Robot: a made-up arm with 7 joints. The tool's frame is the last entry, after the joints. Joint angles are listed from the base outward.
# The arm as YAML. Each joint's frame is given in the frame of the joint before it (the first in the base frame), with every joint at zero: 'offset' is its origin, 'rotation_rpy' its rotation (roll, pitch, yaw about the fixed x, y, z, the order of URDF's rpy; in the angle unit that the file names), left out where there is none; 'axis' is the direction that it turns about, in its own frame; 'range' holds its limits. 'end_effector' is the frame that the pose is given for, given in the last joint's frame.
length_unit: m
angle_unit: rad
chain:
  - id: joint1
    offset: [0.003, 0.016, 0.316]
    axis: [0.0, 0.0, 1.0]
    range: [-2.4, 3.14]
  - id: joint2
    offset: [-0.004, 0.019, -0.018]
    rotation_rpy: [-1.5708, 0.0, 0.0]
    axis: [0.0, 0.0, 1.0]
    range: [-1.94, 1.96]
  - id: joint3
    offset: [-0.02, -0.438, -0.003]
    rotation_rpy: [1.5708, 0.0, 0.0]
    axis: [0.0, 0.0, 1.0]
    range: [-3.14, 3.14]
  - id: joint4
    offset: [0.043, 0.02, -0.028]
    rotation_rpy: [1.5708, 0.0, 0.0]
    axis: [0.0, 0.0, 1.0]
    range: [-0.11, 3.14]
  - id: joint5
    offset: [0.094, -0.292, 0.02]
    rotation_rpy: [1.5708, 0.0, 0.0]
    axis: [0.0, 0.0, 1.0]
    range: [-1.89, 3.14]
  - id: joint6
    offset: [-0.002, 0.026, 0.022]
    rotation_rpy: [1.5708, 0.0, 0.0]
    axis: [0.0, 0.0, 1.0]
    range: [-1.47, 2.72]
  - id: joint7
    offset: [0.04, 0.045, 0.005]
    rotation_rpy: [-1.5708, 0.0, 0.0]
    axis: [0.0, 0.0, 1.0]
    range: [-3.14, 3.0]
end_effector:
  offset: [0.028, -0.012, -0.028]
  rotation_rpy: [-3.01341, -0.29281, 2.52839]
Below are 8 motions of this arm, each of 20 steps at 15 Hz.
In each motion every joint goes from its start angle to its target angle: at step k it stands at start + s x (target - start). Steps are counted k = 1, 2, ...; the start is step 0. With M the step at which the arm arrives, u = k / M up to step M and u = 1 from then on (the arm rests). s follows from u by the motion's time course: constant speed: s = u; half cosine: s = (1 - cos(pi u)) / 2; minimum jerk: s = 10 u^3 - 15 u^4 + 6 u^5.
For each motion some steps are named. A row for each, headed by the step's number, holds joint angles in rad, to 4 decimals.
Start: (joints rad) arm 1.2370 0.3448 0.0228 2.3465 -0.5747 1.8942 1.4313
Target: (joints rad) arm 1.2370 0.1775 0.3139 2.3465 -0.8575 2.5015 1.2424
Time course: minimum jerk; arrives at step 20
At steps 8, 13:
8: 1.2370 0.2917 0.1152 2.3465 -0.6645 2.0870 1.3713
13: 1.2370 0.2168 0.2454 2.3465 -0.7910 2.3587 1.2868

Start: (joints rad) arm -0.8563 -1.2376 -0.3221 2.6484 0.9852 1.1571 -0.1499
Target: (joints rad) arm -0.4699 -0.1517 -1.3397 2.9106 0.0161 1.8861 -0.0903
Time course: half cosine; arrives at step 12
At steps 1, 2, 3, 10, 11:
1: -0.8497 -1.2191 -0.3394 2.6529 0.9687 1.1695 -0.1489
2: -0.8304 -1.1649 -0.3903 2.6660 0.9203 1.2059 -0.1459
3: -0.7997 -1.0786 -0.4711 2.6868 0.8433 1.2639 -0.1412
10: -0.4958 -0.2244 -1.2715 2.8930 0.0810 1.8373 -0.0943
11: -0.4765 -0.1702 -1.3224 2.9061 0.0326 1.8737 -0.0913

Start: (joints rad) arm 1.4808 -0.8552 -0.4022 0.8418 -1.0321 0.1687 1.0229
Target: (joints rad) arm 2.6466 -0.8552 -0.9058 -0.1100 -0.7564 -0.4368 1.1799
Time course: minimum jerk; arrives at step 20
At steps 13, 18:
13: 2.3724 -0.8552 -0.7874 0.1138 -0.8212 -0.2944 1.1430
18: 2.6366 -0.8552 -0.9015 -0.1019 -0.7588 -0.4316 1.1786

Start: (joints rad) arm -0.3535 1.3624 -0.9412 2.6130 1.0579 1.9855 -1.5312
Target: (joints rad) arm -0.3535 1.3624 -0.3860 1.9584 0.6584 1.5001 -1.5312
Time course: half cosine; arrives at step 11
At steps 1, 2, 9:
1: -0.3535 1.3624 -0.9300 2.5997 1.0498 1.9757 -1.5312
2: -0.3535 1.3624 -0.8971 2.5610 1.0262 1.9470 -1.5312
9: -0.3535 1.3624 -0.4301 2.0104 0.6901 1.5386 -1.5312

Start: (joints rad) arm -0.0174 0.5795 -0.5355 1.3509 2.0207 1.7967 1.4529
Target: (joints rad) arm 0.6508 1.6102 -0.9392 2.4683 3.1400 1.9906 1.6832
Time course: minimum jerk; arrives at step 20
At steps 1, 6, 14, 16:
1: -0.0166 0.5807 -0.5360 1.3522 2.0220 1.7969 1.4532
6: 0.0916 0.7476 -0.6013 1.5331 2.2032 1.8283 1.4905
14: 0.5418 1.4421 -0.8734 2.2861 2.9575 1.9590 1.6456
16: 0.6121 1.5505 -0.9158 2.4036 3.0752 1.9794 1.6699

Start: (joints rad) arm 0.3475 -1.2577 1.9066 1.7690 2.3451 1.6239 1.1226
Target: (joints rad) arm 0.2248 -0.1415 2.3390 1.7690 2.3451 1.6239 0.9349
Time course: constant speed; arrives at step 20
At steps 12, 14, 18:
12: 0.2739 -0.5880 2.1660 1.7690 2.3451 1.6239 1.0100
14: 0.2616 -0.4764 2.2093 1.7690 2.3451 1.6239 0.9912
18: 0.2371 -0.2531 2.2958 1.7690 2.3451 1.6239 0.9537

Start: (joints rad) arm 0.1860 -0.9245 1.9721 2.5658 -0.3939 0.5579 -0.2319
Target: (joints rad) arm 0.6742 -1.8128 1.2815 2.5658 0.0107 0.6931 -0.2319
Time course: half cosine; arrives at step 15
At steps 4, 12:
4: 0.2668 -1.0715 1.8579 2.5658 -0.3270 0.5803 -0.2319
12: 0.6276 -1.7280 1.3474 2.5658 -0.0279 0.6802 -0.2319

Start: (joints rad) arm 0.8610 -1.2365 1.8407 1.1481 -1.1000 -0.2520 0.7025
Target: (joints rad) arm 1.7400 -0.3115 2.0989 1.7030 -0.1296 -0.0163 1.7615
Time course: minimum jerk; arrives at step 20
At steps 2, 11, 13, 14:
2: 0.8685 -1.2286 1.8429 1.1528 -1.0917 -0.2500 0.7116
11: 1.3824 -0.6879 1.9938 1.4772 -0.5244 -0.1122 1.3306
13: 1.5333 -0.5290 2.0382 1.5725 -0.3578 -0.0717 1.5125
14: 1.5967 -0.4623 2.0568 1.6125 -0.2879 -0.0547 1.5888

